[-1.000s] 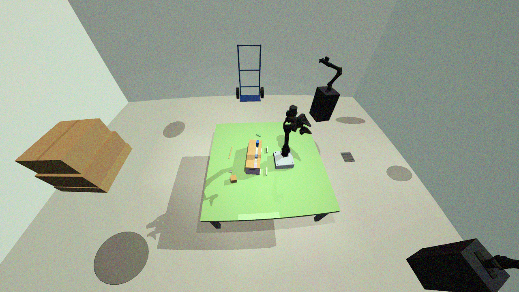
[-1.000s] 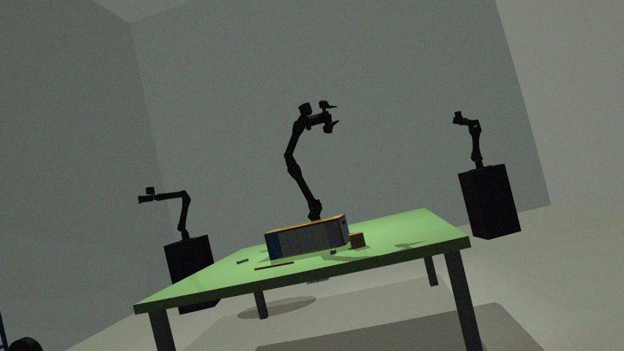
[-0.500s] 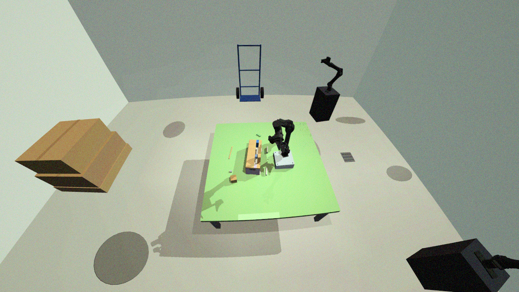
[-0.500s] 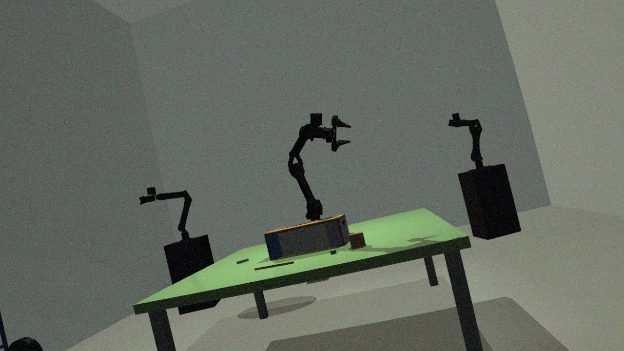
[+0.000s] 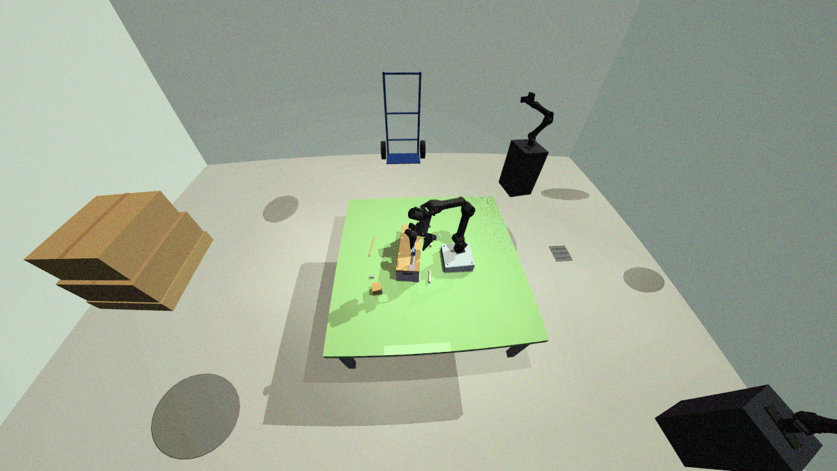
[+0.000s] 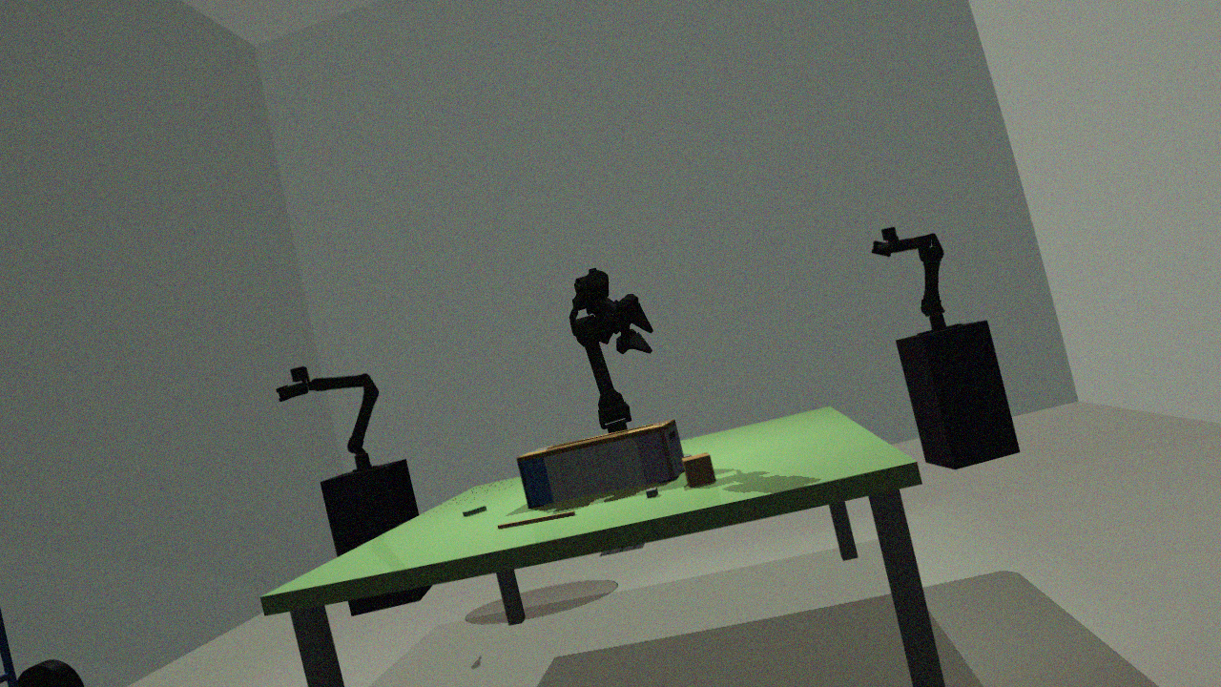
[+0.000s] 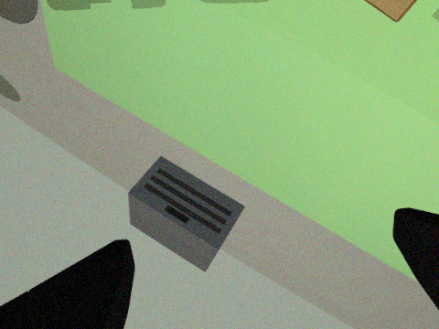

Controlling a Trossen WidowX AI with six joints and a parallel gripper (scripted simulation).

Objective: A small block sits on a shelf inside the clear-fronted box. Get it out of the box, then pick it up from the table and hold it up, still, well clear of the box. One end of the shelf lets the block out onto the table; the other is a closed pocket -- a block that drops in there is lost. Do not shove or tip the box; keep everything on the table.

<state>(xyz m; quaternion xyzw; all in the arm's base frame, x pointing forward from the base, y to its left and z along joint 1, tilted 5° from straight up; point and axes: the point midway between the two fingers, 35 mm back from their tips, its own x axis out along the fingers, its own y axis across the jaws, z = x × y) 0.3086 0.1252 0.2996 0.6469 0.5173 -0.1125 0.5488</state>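
Right now the tan-topped box is 27 cm below my gripper tip, 18 cm to the right of it and 4 cm behind it. Also, from my gripper tip: thin stick (36 cm to the right, 33 cm below, 24 cm ahead); blue block (24 cm below, 17 cm to the right, 2 cm behind); brown cube (30 cm below, 26 cm ahead, 1 cm to the left).
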